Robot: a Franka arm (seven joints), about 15 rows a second.
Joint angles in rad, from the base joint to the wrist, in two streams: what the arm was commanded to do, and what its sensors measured. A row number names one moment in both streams.
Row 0, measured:
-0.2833 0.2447 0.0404 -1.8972 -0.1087 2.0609 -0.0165
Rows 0 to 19, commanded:
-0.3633 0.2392 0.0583 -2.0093 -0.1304 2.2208 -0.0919
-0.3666 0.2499 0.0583 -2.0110 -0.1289 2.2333 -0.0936
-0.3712 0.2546 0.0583 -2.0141 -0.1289 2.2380 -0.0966
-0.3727 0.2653 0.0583 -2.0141 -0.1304 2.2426 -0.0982
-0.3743 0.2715 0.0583 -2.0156 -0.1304 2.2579 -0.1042
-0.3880 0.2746 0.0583 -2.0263 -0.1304 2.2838 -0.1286
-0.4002 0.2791 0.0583 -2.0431 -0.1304 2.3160 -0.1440
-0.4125 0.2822 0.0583 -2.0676 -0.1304 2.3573 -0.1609
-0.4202 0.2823 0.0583 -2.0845 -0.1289 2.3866 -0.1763
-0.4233 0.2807 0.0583 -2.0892 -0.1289 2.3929 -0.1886
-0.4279 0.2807 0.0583 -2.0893 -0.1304 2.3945 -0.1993
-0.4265 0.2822 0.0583 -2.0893 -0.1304 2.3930 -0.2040
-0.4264 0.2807 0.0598 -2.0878 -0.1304 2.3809 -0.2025
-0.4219 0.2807 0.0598 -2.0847 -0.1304 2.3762 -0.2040
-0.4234 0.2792 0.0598 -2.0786 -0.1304 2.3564 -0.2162
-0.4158 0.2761 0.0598 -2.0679 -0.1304 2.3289 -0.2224
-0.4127 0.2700 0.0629 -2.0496 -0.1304 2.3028 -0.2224
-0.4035 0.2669 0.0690 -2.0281 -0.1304 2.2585 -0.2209
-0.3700 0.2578 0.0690 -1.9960 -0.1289 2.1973 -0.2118
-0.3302 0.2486 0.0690 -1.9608 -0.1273 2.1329 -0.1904
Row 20, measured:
-0.3846 0.2762 0.0623 -2.0194 -0.1105 2.2428 -0.2053
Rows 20 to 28, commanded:
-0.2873 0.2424 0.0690 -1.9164 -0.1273 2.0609 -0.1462
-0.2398 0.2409 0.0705 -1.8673 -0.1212 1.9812 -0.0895
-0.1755 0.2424 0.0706 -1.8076 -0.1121 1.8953 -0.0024
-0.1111 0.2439 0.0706 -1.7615 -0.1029 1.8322 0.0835
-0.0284 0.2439 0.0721 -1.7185 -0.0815 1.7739 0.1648
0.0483 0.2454 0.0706 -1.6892 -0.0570 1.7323 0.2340
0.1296 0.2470 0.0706 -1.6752 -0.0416 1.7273 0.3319
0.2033 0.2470 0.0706 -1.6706 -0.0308 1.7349 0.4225
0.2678 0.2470 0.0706 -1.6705 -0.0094 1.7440 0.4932
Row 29, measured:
0.1710 0.2320 0.0797 -1.6927 -0.0424 1.7519 0.3774
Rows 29 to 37, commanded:
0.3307 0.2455 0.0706 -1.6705 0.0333 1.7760 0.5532
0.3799 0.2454 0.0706 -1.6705 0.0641 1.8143 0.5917
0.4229 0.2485 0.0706 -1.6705 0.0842 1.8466 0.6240
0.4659 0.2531 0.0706 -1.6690 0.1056 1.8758 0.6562
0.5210 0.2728 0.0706 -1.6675 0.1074 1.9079 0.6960
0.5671 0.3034 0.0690 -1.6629 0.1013 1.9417 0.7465
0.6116 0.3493 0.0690 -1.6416 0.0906 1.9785 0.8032
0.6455 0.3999 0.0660 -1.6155 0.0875 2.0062 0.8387
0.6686 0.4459 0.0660 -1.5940 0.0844 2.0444 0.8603
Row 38, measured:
0.6288 0.3316 0.0776 -1.6751 0.0820 1.9995 0.8158
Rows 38 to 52, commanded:
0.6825 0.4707 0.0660 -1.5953 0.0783 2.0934 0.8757
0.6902 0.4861 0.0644 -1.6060 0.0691 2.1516 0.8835
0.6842 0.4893 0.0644 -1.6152 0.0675 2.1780 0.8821
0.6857 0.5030 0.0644 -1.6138 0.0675 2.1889 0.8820
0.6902 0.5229 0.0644 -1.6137 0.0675 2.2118 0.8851
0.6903 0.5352 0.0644 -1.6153 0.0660 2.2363 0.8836
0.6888 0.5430 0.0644 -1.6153 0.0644 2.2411 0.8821
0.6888 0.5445 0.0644 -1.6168 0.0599 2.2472 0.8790
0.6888 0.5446 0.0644 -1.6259 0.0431 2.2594 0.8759
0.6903 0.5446 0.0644 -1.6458 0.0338 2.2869 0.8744
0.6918 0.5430 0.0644 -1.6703 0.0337 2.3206 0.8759
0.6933 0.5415 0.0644 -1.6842 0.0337 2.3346 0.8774
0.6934 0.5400 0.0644 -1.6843 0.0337 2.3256 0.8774
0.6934 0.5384 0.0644 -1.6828 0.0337 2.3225 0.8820
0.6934 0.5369 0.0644 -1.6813 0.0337 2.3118 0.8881
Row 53, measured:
0.6967 0.5486 0.0596 -1.6681 0.0526 2.3036 0.8748
